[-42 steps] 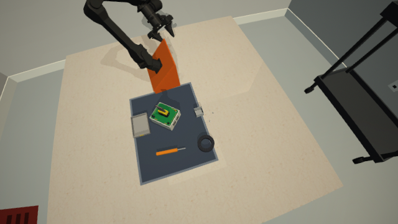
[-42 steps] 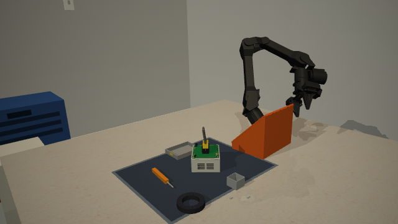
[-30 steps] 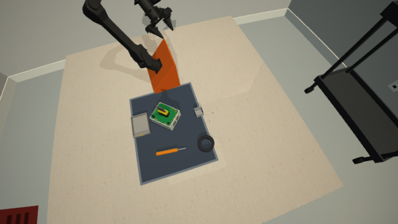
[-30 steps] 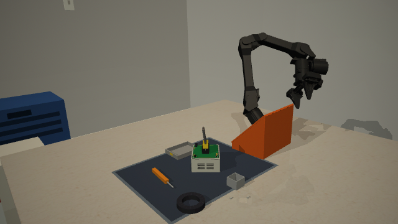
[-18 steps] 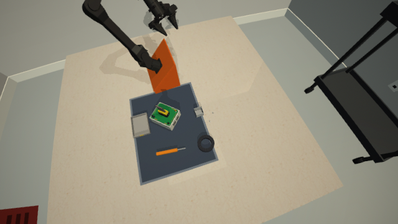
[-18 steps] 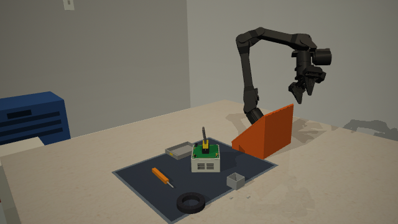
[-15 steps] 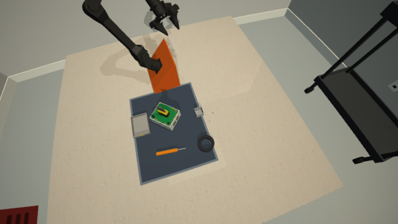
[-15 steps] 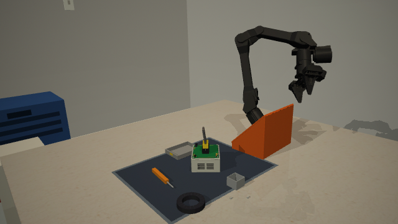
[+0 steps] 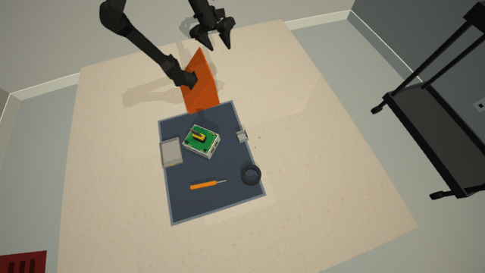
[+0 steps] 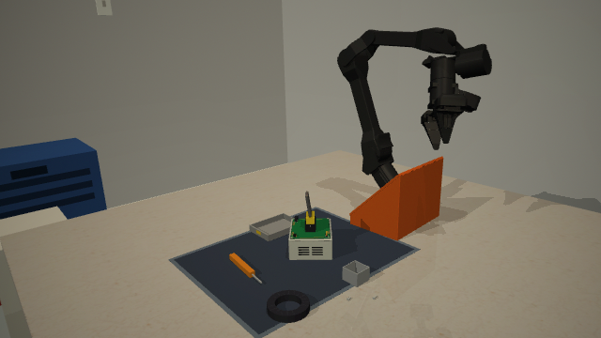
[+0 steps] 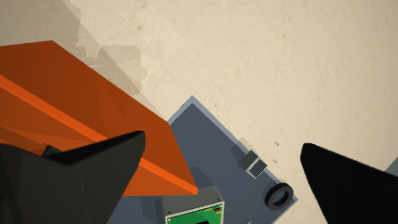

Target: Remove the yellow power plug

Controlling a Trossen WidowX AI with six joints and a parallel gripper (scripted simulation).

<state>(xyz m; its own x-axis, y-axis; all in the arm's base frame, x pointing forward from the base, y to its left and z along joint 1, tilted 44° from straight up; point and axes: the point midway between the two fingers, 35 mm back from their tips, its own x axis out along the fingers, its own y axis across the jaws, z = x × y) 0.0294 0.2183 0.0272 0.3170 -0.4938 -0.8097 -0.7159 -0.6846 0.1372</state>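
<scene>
My gripper tip is 24 cm short of the yellow power plug, 20 cm to the left of it and 15 cm above it. The rest, counted from my gripper tip: dark mat 29 cm ahead, 24 cm below, 21 cm to the right.
</scene>
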